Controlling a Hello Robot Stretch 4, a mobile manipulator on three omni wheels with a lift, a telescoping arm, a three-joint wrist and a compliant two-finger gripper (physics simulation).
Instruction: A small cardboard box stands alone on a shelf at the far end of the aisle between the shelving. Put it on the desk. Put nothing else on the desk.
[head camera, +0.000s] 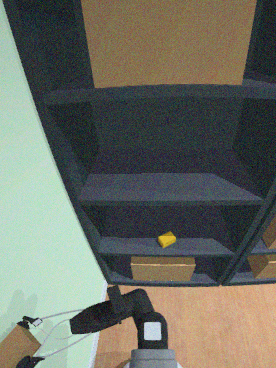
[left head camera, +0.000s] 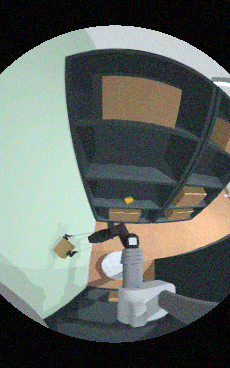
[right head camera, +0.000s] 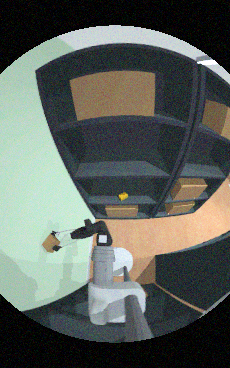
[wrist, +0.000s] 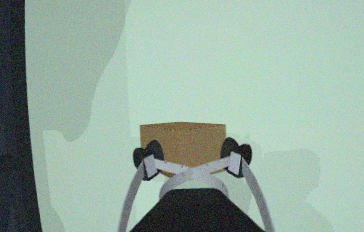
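Note:
The small cardboard box (head camera: 19, 347) (left head camera: 63, 248) (right head camera: 50, 243) (wrist: 183, 140) is held off any shelf, in front of the pale green wall at the left. My gripper (head camera: 31, 341) (left head camera: 70, 245) (right head camera: 55, 241) (wrist: 192, 151) is shut on it, with one dark fingertip pad at each side of the box. The wrist is turned to the left, away from the shelving (head camera: 172, 91) (left head camera: 150, 172) (right head camera: 120, 169). The lower part of the box is partly hidden by the finger strips in the wrist view. I cannot make out the desk in these views.
The green wall (head camera: 30, 175) (wrist: 275, 75) runs along the left. A yellow object (head camera: 167, 240) (left head camera: 129, 200) (right head camera: 123, 196) lies on a low shelf. A large cardboard box (head camera: 167, 45) (right head camera: 114, 95) fills an upper bay, and another box (head camera: 163, 270) (left head camera: 125, 215) sits at the bottom.

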